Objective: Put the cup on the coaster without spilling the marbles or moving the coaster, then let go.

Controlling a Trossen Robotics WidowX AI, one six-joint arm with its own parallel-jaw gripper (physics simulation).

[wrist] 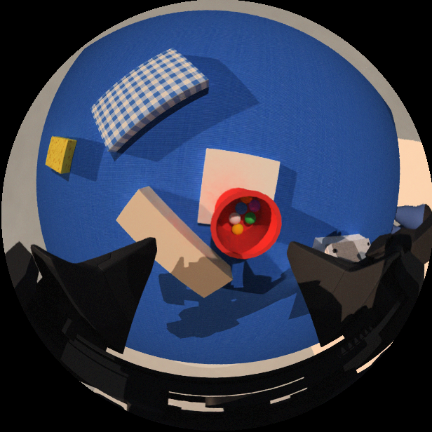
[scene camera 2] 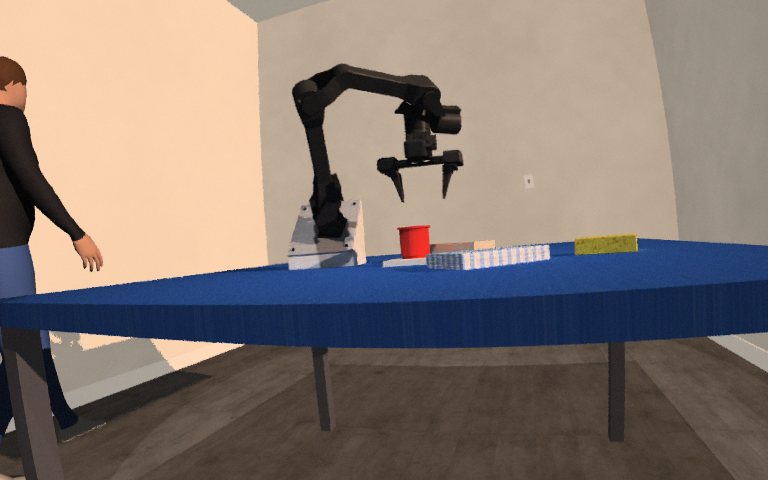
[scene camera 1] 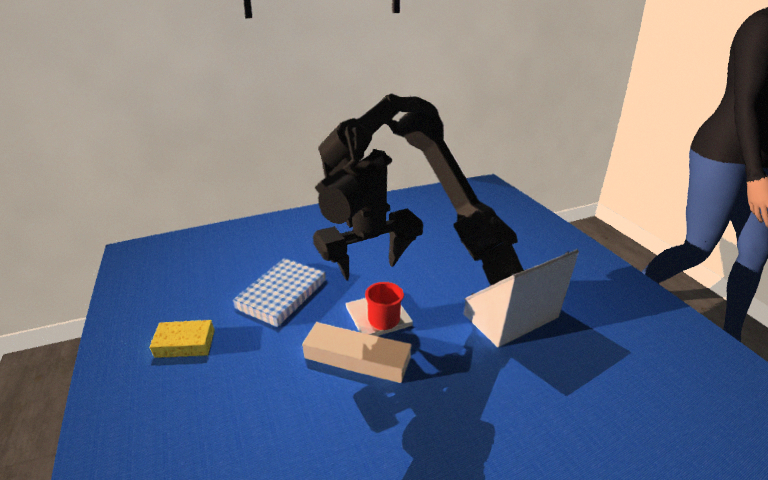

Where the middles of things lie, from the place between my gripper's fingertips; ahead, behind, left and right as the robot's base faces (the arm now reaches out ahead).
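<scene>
The red cup point(scene camera 1: 385, 316) has my hand 30 mm past it and 90 mm above it. The blue-and-white checkered slab point(scene camera 1: 272, 298) is 140 mm ahead of my hand, 170 mm to the right of it and 120 mm below it. As for the tan block point(scene camera 1: 388, 359), it sits 60 mm ahead of my hand, 70 mm to the left of it and 120 mm below it, while the pale square coaster point(scene camera 1: 358, 309) is 30 mm behind my hand, 20 mm to the right of it and 130 mm below it.
</scene>
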